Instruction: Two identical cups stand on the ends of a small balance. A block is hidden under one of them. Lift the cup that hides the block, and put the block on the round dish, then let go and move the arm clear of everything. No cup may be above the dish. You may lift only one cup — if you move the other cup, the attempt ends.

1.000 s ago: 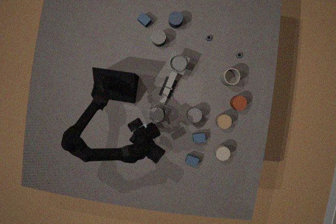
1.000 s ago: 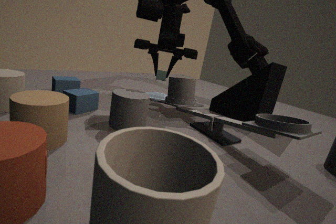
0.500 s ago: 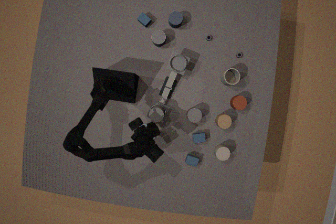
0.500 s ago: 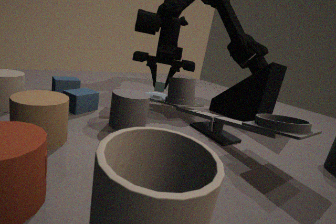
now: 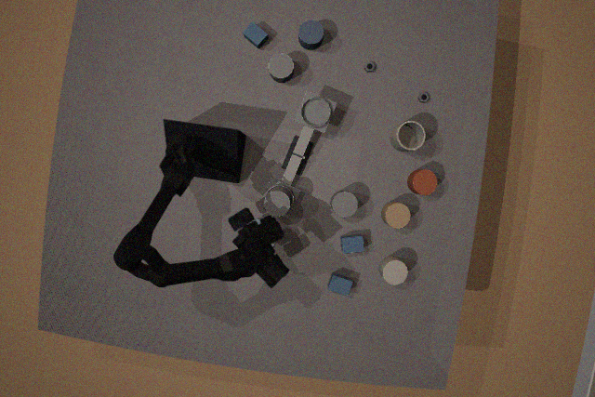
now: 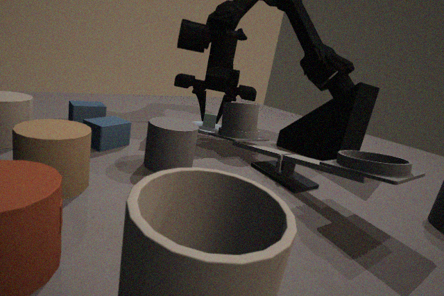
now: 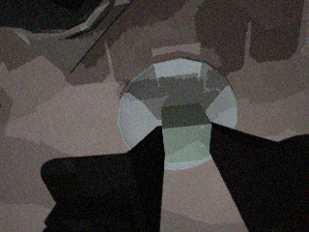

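Right now my gripper tip is right at the teal block. Also, from my gripper tip: tan cup (350 mm ahead, 150 mm to the left, 20 mm above); round light-blue dish (10 mm below); small balance (250 mm to the left, 60 mm ahead, 20 mm above).
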